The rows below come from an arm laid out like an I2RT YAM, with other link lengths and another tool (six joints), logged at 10 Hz.
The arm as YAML. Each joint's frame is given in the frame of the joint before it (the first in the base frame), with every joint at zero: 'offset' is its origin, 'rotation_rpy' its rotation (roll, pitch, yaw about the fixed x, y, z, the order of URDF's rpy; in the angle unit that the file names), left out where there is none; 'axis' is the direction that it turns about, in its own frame. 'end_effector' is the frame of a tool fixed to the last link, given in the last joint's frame.
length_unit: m
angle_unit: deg
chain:
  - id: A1
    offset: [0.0, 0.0, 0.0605]
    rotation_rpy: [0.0, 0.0, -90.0]
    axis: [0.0, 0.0, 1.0]
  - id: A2
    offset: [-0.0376, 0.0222, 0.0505]
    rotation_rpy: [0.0, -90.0, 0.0]
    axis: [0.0, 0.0, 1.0]
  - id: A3
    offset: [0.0, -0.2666, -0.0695]
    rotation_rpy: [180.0, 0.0, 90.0]
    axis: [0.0, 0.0, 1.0]
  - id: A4
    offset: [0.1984, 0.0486, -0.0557]
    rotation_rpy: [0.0, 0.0, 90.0]
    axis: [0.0, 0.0, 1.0]
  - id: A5
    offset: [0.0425, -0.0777, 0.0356]
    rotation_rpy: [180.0, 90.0, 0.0]
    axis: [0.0, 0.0, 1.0]
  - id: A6
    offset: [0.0, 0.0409, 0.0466]
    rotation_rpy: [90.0, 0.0, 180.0]
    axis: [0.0, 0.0, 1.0]
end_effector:
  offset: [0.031, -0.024, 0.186]
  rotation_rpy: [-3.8, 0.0, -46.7]
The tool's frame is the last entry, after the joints.
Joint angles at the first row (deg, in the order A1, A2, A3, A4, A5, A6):
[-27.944 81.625 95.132 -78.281 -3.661 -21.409]
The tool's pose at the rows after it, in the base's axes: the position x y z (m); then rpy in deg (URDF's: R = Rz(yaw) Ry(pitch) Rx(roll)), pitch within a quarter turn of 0, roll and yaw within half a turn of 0:
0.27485, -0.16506, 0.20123, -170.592, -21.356, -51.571
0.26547, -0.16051, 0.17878, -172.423, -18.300, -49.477
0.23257, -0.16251, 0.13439, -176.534, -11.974, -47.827
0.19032, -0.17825, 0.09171, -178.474, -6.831, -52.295
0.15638, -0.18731, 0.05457, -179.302, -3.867, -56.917
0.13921, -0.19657, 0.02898, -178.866, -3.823, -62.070
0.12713, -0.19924, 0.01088, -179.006, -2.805, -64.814
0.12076, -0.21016, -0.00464, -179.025, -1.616, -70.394
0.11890, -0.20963, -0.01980, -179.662, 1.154, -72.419
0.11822, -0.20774, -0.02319, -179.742, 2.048, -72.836
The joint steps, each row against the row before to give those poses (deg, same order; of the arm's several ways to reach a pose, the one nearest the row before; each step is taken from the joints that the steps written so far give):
[-0.111 -0.001 -0.590 0.022 -0.241 -0.022]
[-0.589 0.002 -4.173 0.546 -0.393 -2.077]
[-3.780 -0.001 -8.612 1.027 0.438 -4.697]
[-8.503 0.000 -9.750 4.045 -0.023 -3.783]
[-7.235 0.000 -9.442 6.207 0.022 -2.557]
[-4.874 0.174 -7.147 7.364 -0.415 0.284]
[-2.754 1.246 -3.955 4.175 -0.022 -0.001]
[-2.206 3.781 -1.028 3.891 -0.022 3.391]
[0.020 4.221 0.022 1.510 0.022 2.053]
[0.022 0.893 -0.001 0.042 -0.153 0.437]

